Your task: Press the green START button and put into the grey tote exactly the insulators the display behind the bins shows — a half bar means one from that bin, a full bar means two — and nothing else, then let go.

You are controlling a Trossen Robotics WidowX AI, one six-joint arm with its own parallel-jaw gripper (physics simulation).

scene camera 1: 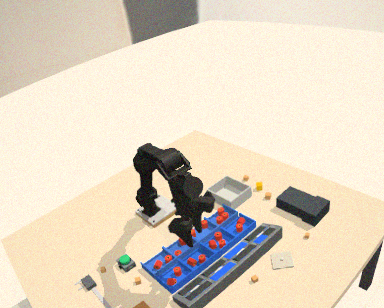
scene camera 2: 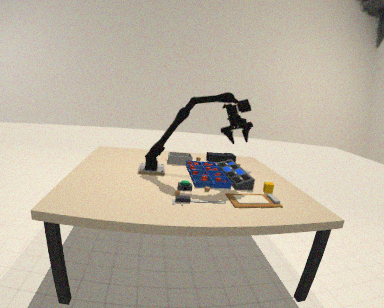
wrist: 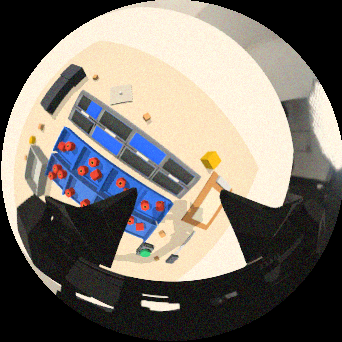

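Pixels of known places: gripper, fingertip midpoint: point(scene camera 1: 195, 239) point(scene camera 2: 240, 143) point(wrist: 179, 193); arm's base at its link origin: point(scene camera 1: 151, 210) point(scene camera 2: 150, 168).
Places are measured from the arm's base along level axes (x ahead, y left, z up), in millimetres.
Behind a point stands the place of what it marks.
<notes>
The green START button point(scene camera 1: 124, 260) {x 158, y -269, z 17 mm} point(scene camera 2: 185, 184) {x 146, y -283, z 7 mm} point(wrist: 145, 253) {x 153, y -264, z 16 mm} stands near one end of the blue bins point(scene camera 1: 200, 268) point(scene camera 2: 215, 182). Red insulators point(scene camera 1: 201, 258) point(wrist: 93, 162) lie in the bins. The display point(scene camera 1: 235, 270) {x 526, y -69, z 27 mm} point(wrist: 195, 180) {x 489, y -265, z 32 mm} behind them has two rows of four windows. In the wrist view its upper row shows a half blue bar far left and a full one third; the lower row shows a full one second. The grey tote point(scene camera 1: 242, 200) {x 288, y 272, z -6 mm} point(scene camera 2: 180, 159) {x 205, y 210, z 12 mm} point(wrist: 31, 170) {x 180, y 331, z -12 mm} looks empty. My gripper point(scene camera 1: 195, 238) {x 452, y -144, z 199 mm} point(scene camera 2: 240, 142) {x 452, y -144, z 199 mm} point(wrist: 179, 193) {x 452, y -144, z 199 mm} is open and empty, high above the table; its left finger hides some bins in the wrist view.
A black box point(scene camera 1: 302, 204) {x 545, y 339, z 30 mm} point(wrist: 62, 90) {x 521, y 314, z 13 mm} stands beyond the display's far end. A flat plate point(scene camera 1: 282, 260) {x 613, y 84, z -17 mm} point(wrist: 121, 94) {x 606, y 79, z -16 mm} lies behind the display. An orange frame point(wrist: 194, 224) {x 332, y -409, z -16 mm}, a yellow block point(scene camera 2: 269, 187) {x 579, y -322, z 9 mm} point(wrist: 210, 160) {x 574, y -286, z 23 mm}, a dark-ended tool point(wrist: 172, 258) {x 123, y -418, z -3 mm} and small orange cubes point(scene camera 1: 254, 278) {x 584, y -42, z -4 mm} lie around.
</notes>
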